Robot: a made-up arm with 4 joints.
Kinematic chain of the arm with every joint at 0, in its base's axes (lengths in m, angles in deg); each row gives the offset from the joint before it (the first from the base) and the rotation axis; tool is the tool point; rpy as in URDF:
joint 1: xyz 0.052 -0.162 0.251 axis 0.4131 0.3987 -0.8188
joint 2: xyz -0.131 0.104 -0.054 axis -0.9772 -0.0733 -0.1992
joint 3: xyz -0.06 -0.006 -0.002 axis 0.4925 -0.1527 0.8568
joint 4: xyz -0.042 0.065 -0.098 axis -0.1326 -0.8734 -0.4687
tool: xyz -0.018 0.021 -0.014 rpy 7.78 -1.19 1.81
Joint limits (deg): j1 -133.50..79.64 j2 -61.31..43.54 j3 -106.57..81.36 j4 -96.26..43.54
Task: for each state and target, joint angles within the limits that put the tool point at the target. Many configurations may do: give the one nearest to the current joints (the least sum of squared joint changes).
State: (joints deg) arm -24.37 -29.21 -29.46 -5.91
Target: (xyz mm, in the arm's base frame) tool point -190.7 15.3 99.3
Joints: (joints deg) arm -7.22 -31.72 -52.45 -40.75
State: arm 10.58 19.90 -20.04 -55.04
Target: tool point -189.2 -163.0 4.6
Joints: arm -31.49 11.86 -4.63 -33.62
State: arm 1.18 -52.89 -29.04 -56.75
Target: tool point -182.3 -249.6 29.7
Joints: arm -58.64 -42.71 -32.44 -65.08
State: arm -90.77 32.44 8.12 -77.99
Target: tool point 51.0 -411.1 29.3
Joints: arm -92.22 26.41 6.22 -67.36
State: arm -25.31 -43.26 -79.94 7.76
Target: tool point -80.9 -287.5 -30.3
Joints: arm -68.76 -34.10 -83.74 -10.16
